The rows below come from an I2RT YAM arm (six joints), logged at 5 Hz.
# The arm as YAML. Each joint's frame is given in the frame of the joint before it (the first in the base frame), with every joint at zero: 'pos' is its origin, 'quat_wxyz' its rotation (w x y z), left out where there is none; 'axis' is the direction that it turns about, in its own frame. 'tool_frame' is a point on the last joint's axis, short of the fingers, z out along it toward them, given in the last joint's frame.
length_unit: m
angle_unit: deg
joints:
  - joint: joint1
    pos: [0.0, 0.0, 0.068]
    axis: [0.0, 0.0, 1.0]
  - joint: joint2
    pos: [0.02, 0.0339, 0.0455]
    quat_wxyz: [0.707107, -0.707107, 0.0, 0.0]
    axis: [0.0, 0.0, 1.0]
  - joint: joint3
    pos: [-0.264, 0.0, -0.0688]
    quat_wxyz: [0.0, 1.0, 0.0, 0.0]
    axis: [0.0, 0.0, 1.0]
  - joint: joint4
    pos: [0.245, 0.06, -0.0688]
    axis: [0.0, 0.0, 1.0]
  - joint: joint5
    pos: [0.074, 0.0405, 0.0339]
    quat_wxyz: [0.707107, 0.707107, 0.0, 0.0]
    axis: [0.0, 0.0, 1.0]
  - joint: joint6
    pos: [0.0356, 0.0, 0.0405]
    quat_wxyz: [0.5, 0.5, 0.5, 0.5]
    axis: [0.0, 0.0, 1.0]
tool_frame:
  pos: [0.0, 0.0, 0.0]
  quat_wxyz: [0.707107, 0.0, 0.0, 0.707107]
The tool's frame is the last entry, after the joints.
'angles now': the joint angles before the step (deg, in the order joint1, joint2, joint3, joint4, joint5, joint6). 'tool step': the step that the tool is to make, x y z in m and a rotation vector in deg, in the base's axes. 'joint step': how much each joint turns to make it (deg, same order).
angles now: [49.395, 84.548, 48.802, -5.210, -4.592, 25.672]
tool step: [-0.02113, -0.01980, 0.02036, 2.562, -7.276, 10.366]
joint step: [-0.089, -9.212, -4.552, 0.790, -5.840, -9.568]
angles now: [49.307, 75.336, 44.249, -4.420, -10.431, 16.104]
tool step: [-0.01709, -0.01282, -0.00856, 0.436, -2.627, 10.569]
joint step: [0.002, -4.276, -5.171, 1.029, -7.631, -7.752]
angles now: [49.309, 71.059, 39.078, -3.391, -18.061, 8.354]
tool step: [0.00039, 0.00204, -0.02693, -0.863, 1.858, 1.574]
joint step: [-0.001, 3.608, -3.511, 5.166, -1.770, -0.267]
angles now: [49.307, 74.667, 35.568, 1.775, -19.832, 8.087]
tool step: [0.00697, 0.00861, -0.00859, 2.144, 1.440, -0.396]
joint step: [-0.081, 3.884, 0.011, 5.374, -1.231, 2.335]
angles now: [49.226, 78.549, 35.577, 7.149, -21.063, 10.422]
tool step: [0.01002, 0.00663, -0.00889, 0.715, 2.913, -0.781]
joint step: [-0.839, 4.199, 1.173, 2.496, -1.615, 2.282]
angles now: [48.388, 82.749, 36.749, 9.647, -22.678, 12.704]
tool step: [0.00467, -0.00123, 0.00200, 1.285, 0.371, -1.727]
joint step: [-0.851, 0.133, 0.121, 1.317, 0.048, 1.554]
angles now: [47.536, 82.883, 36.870, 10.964, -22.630, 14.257]
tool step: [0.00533, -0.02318, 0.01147, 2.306, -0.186, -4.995]
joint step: [-4.095, -5.114, -2.063, -0.553, -0.077, 1.879]
